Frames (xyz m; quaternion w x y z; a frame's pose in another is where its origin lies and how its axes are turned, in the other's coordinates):
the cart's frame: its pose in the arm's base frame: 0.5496 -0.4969 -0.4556 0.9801 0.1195 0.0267 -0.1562
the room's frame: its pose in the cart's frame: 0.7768 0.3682 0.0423 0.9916 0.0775 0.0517 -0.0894
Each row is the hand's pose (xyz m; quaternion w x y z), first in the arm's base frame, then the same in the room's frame.
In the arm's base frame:
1: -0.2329 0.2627 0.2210 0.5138 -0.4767 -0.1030 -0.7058
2: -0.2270 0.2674 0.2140 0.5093 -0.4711 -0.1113 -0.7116
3: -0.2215 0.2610 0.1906 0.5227 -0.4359 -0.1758 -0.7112
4: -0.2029 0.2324 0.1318 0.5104 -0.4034 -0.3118 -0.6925
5: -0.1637 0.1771 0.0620 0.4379 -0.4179 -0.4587 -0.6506
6: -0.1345 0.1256 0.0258 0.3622 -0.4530 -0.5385 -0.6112
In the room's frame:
1: -1.8593 -0.0406 0.2111 0.5518 -0.4764 -0.3914 -0.5616
2: -1.8544 -0.0364 0.2031 0.5494 -0.4678 -0.3987 -0.5660
3: -1.8413 -0.0469 0.1848 0.5642 -0.4218 -0.4524 -0.5469
4: -1.7989 -0.0812 0.1441 0.5442 -0.3575 -0.5688 -0.5025
5: -1.7247 -0.1308 0.1056 0.4515 -0.3249 -0.6975 -0.4517
6: -1.6688 -0.1707 0.0955 0.3574 -0.3270 -0.7679 -0.4192

